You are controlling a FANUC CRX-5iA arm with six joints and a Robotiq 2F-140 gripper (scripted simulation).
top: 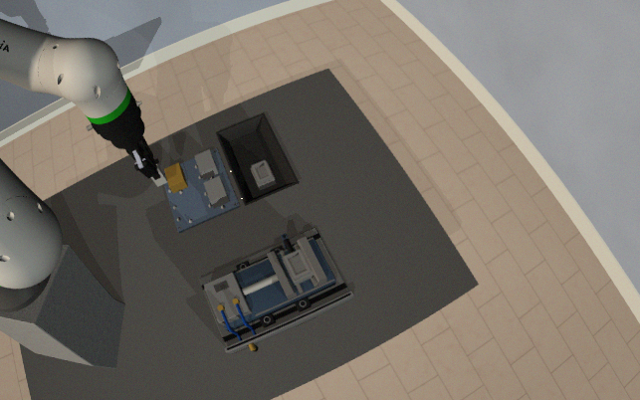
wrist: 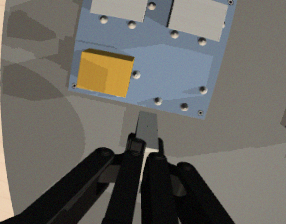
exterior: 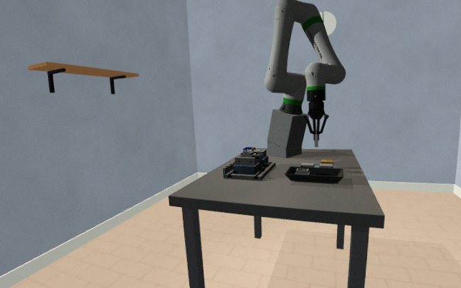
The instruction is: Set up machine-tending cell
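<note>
Now: the brass blank 12 cm below my hand, 5 cm to the left of it and 3 cm ahead of it. From my hand the other things lie so: white rod 33 cm to the right, 7 cm below, 7 cm ahead; vise 33 cm to the right, 11 cm below, 9 cm ahead.
</note>
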